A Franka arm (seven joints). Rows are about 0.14 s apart.
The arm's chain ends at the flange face. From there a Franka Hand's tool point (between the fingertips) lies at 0.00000 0.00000 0.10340 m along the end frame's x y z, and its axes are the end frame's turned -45 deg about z.
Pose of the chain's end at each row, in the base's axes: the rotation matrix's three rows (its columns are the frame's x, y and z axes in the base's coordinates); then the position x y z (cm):
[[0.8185, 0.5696, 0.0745], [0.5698, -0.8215, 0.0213], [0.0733, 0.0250, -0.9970]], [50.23, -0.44, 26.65]
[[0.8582, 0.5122, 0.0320], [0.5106, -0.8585, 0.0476], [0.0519, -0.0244, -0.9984]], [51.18, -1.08, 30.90]
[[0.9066, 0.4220, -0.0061], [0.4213, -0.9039, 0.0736], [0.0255, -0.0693, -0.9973]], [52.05, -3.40, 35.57]
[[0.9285, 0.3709, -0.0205], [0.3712, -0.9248, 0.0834], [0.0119, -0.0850, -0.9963]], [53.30, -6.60, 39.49]
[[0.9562, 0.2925, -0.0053], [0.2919, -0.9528, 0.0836], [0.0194, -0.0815, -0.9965]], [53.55, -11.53, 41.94]
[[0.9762, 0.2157, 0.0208], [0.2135, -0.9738, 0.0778], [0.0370, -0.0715, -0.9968]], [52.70, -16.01, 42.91]
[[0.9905, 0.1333, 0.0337], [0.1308, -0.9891, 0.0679], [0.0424, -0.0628, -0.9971]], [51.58, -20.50, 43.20]
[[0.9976, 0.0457, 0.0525], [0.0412, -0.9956, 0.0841], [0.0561, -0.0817, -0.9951]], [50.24, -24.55, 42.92]
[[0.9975, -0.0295, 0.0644], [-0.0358, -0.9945, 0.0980], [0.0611, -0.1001, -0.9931]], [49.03, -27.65, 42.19]
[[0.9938, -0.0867, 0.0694], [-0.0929, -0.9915, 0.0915], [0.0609, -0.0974, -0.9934]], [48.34, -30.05, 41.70]
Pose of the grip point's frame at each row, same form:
[[0.1760, 0.9815, 0.0745], [0.9838, -0.1780, 0.0213], [0.0342, 0.0695, -0.9970]], [51.00, -0.22, 16.34]
[[0.2447, 0.9690, 0.0320], [0.9681, -0.2460, 0.0476], [0.0540, 0.0194, -0.9984]], [51.51, -0.59, 20.58]
[[0.3427, 0.9395, -0.0061], [0.9371, -0.3412, 0.0736], [0.0670, -0.0310, -0.9973]], [51.99, -2.64, 25.26]
[[0.3943, 0.9188, -0.0205], [0.9164, -0.3915, 0.0834], [0.0685, -0.0517, -0.9963]], [53.09, -5.74, 29.19]
[[0.4693, 0.8830, -0.0053], [0.8801, -0.4673, 0.0836], [0.0713, -0.0439, -0.9965]], [53.50, -10.67, 31.64]
[[0.5378, 0.8428, 0.0208], [0.8395, -0.5376, 0.0778], [0.0767, -0.0244, -0.9968]], [52.92, -15.21, 32.60]
[[0.6061, 0.7946, 0.0337], [0.7919, -0.6069, 0.0679], [0.0744, -0.0144, -0.9971]], [51.93, -19.80, 32.89]
[[0.6731, 0.7377, 0.0525], [0.7331, -0.6749, 0.0841], [0.0974, -0.0181, -0.9951]], [50.78, -23.68, 32.63]
[[0.7262, 0.6845, 0.0644], [0.6779, -0.7285, 0.0980], [0.1140, -0.0276, -0.9931]], [49.70, -26.64, 31.92]
[[0.7640, 0.6414, 0.0694], [0.6354, -0.7668, 0.0915], [0.1119, -0.0258, -0.9934]], [49.06, -29.10, 31.43]

